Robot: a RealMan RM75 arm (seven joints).
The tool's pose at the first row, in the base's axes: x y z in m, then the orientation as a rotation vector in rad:
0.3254, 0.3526, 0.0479, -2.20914, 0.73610, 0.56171
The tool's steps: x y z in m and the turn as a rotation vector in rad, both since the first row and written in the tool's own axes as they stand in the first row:
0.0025, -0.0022, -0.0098, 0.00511, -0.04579, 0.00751
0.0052, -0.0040, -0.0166, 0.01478, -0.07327, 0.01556
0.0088, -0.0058, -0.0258, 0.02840, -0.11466, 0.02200
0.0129, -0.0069, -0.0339, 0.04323, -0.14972, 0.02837
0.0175, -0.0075, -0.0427, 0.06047, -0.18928, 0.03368
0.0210, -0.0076, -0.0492, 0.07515, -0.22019, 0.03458
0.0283, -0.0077, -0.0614, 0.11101, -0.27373, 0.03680
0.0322, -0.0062, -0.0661, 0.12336, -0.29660, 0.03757
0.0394, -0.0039, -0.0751, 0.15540, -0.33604, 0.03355
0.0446, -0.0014, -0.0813, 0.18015, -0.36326, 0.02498
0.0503, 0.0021, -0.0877, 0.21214, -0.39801, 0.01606
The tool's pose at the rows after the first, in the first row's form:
0.3303, 0.3457, 0.0538, -2.18239, 0.72148, 0.61149
0.3346, 0.3407, 0.0575, -2.15905, 0.71748, 0.63955
0.3400, 0.3336, 0.0622, -2.12580, 0.70476, 0.67890
0.3451, 0.3268, 0.0655, -2.09405, 0.69532, 0.71051
0.3504, 0.3190, 0.0687, -2.05792, 0.68252, 0.74439
0.3541, 0.3130, 0.0709, -2.02924, 0.66902, 0.76821
0.3616, 0.3015, 0.0745, -1.96974, 0.64764, 0.80343
0.3643, 0.2958, 0.0744, -1.94684, 0.63791, 0.81957
0.3696, 0.2853, 0.0748, -1.89924, 0.61672, 0.83866
0.3729, 0.2775, 0.0745, -1.86557, 0.59629, 0.84729
0.3759, 0.2688, 0.0735, -1.82159, 0.57255, 0.85864

